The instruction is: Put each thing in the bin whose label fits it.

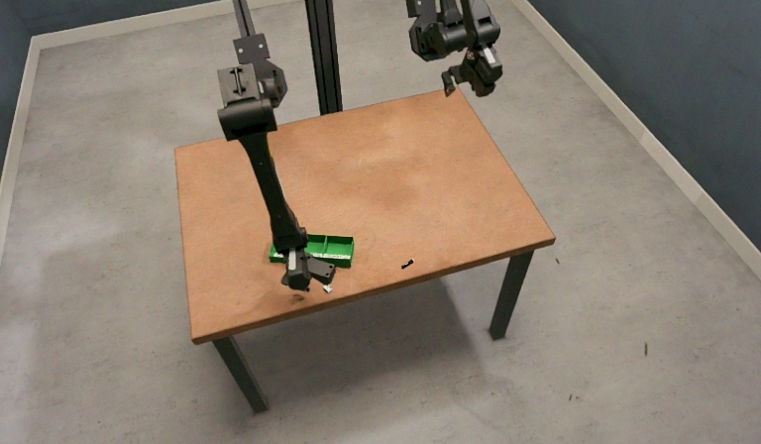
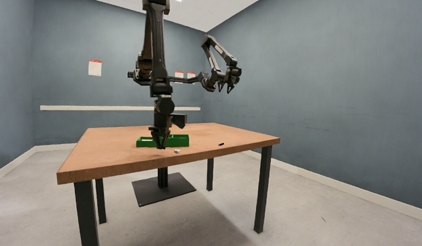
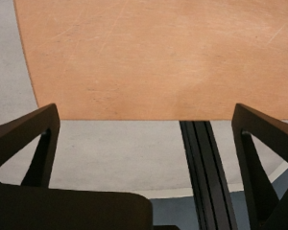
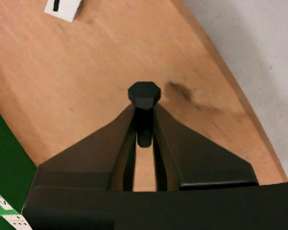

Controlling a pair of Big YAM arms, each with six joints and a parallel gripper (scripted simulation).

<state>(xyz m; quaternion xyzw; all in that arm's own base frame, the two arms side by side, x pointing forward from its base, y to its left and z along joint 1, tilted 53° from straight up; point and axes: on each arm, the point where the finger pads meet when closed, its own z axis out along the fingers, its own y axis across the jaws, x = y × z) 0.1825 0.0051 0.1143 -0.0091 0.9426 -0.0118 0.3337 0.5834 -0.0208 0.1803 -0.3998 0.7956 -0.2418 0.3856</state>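
My right gripper is now 12 cm past the green two-compartment bin, 7 cm to the right of it and 1 cm above it. The rest, counted from my right hand: black bolt right at my right hand.
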